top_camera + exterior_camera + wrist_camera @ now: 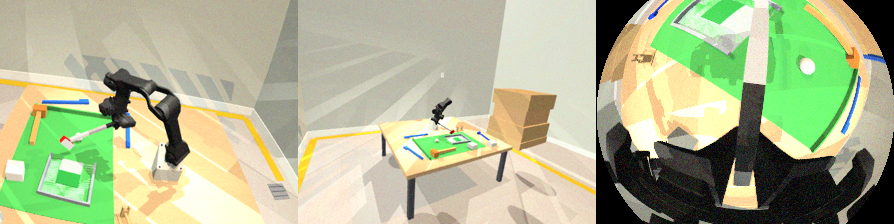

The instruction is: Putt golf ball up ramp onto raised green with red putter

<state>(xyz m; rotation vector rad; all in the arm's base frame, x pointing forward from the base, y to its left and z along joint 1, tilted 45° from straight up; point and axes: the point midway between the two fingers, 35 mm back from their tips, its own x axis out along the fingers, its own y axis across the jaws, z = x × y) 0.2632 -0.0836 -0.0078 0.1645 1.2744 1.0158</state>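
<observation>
The red putter is 10 cm ahead of my gripper tip and 7 cm to the left of it. Round my gripper tip: wooden piece (40 cm to the left, 12 cm below, 9 cm behind); green mat (22 cm ahead, 15 cm below, 8 cm to the left); white golf ball (17 cm ahead, 13 cm below, 6 cm to the right).
</observation>
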